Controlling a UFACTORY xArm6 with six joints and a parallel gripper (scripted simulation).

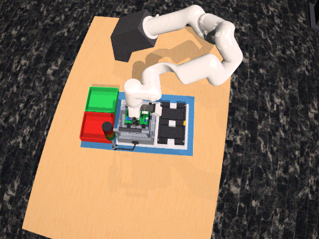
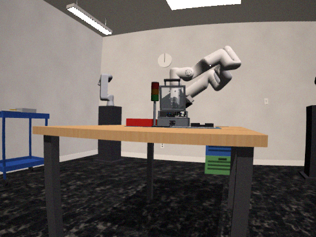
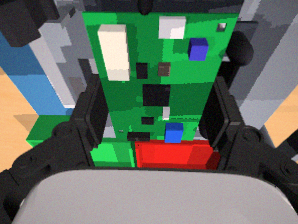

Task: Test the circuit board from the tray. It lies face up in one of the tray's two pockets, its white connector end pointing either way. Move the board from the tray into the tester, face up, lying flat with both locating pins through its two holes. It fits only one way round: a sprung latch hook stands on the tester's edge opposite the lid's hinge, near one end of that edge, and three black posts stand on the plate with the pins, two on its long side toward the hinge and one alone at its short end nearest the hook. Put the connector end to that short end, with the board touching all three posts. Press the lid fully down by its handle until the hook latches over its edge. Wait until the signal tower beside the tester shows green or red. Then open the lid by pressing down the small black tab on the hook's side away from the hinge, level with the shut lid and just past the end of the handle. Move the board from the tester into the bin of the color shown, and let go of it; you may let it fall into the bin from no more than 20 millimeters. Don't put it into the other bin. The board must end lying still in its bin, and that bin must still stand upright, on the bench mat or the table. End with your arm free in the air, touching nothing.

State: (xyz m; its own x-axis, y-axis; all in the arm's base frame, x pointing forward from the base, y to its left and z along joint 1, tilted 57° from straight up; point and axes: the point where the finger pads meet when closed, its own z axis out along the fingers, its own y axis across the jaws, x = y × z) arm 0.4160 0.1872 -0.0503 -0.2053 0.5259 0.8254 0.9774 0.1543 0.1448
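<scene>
Now: the tester plate 1 cm ahead of my hand, 1 cm to the left of it and 1 cm below it. The rest, counted from my hand: tester lid (12 cm ahead, 3 cm to the left, 10 cm above); black tab (7 cm behind, 4 cm to the left); red bin (9 cm ahead, 19 cm to the right, 7 cm below).
</scene>
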